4 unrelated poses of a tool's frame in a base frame.
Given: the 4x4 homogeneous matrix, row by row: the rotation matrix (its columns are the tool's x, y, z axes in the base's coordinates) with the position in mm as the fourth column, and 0 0 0 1 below. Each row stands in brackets.
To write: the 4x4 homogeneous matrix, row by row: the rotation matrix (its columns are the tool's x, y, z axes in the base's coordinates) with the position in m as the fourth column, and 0 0 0 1 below. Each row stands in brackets. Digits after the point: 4 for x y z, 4 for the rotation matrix.
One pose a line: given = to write
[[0.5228, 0.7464, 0.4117, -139.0], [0.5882, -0.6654, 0.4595, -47.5], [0.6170, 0.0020, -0.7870, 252.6], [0, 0, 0, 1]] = [[0.5228, 0.7464, 0.4117, -0.1390], [0.5882, -0.6654, 0.4595, -0.0475], [0.6170, 0.0020, -0.7870, 0.2526], [0, 0, 0, 1]]
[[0.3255, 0.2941, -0.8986, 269.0], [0.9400, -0.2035, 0.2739, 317.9], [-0.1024, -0.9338, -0.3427, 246.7], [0, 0, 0, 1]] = [[0.3255, 0.2941, -0.8986, 0.2690], [0.9400, -0.2035, 0.2739, 0.3179], [-0.1024, -0.9338, -0.3427, 0.2467], [0, 0, 0, 1]]
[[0.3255, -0.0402, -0.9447, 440.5], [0.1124, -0.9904, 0.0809, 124.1], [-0.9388, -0.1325, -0.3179, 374.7], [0, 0, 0, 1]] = [[0.3255, -0.0402, -0.9447, 0.4405], [0.1124, -0.9904, 0.0809, 0.1241], [-0.9388, -0.1325, -0.3179, 0.3747], [0, 0, 0, 1]]
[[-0.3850, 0.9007, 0.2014, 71.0], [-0.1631, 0.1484, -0.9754, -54.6], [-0.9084, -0.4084, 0.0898, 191.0], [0, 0, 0, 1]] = [[-0.3850, 0.9007, 0.2014, 0.0710], [-0.1631, 0.1484, -0.9754, -0.0546], [-0.9084, -0.4084, 0.0898, 0.1910], [0, 0, 0, 1]]
